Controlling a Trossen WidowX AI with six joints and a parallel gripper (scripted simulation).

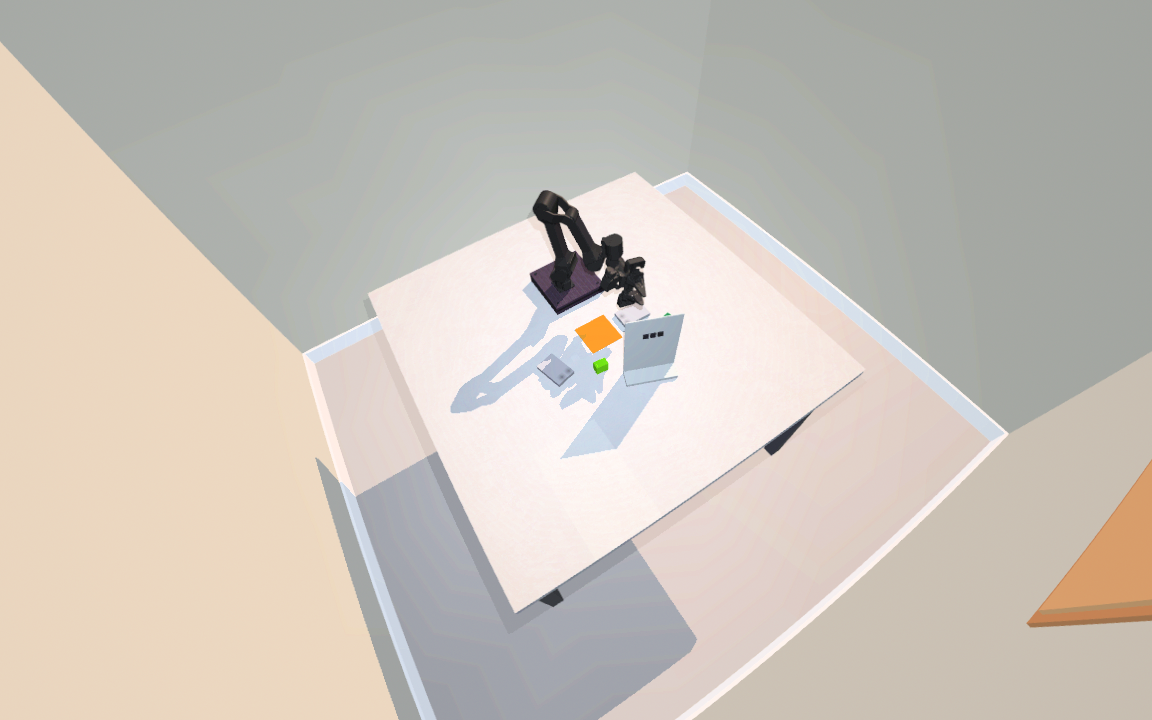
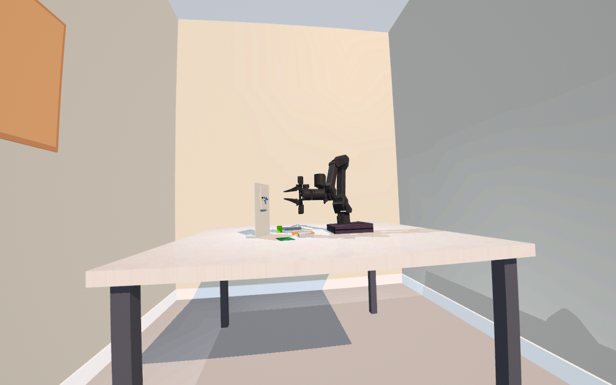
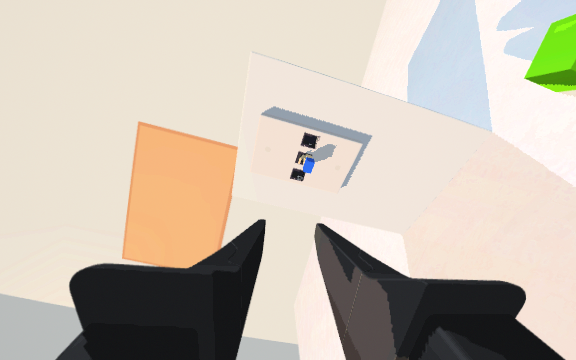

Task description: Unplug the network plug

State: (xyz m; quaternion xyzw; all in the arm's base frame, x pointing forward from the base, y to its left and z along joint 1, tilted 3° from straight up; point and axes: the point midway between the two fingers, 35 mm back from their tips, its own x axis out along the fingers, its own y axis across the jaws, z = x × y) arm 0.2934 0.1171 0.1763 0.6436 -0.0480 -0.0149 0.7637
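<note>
My gripper tip is now 100 mm short of the network plug, 40 mm to the left of it and 10 mm above it. Also, from my gripper tip: upright panel: 120 mm ahead, 80 mm below, 50 mm to the right; then orange marked square: 200 mm below, 110 mm to the right, 100 mm behind; then green patch: 200 mm below, 110 mm to the left.
</note>
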